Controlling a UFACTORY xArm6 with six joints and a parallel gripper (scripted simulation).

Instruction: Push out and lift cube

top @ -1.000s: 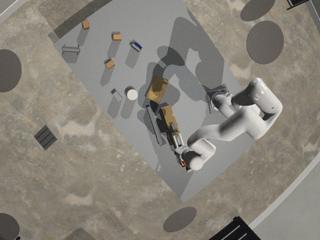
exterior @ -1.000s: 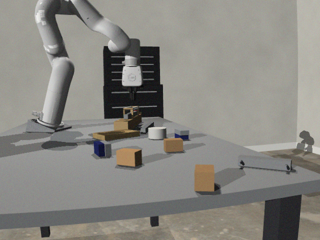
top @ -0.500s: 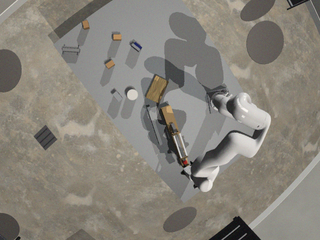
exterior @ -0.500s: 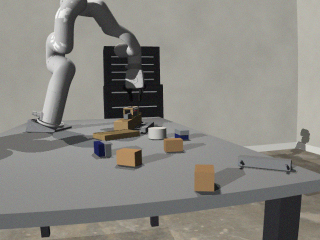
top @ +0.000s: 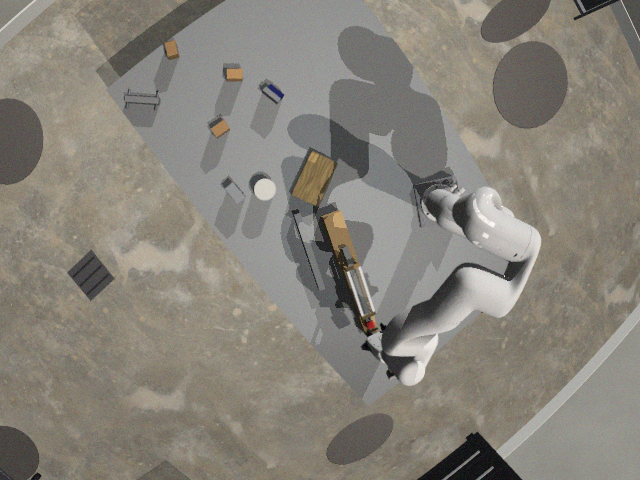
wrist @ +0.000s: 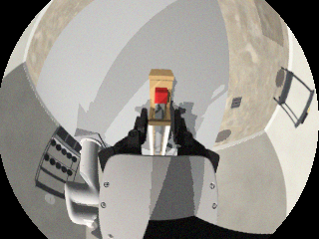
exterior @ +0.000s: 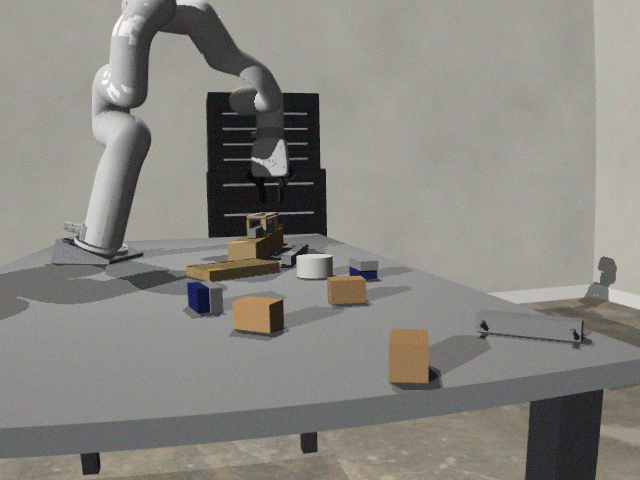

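The red cube is 80 mm below my hand. Also, from my hand: wooden slab 450 mm to the right, 200 mm behind, 130 mm below; blue-and-grey block 730 mm to the right, 290 mm behind, 120 mm below; channel 120 mm to the right, 80 mm below, 60 mm behind.
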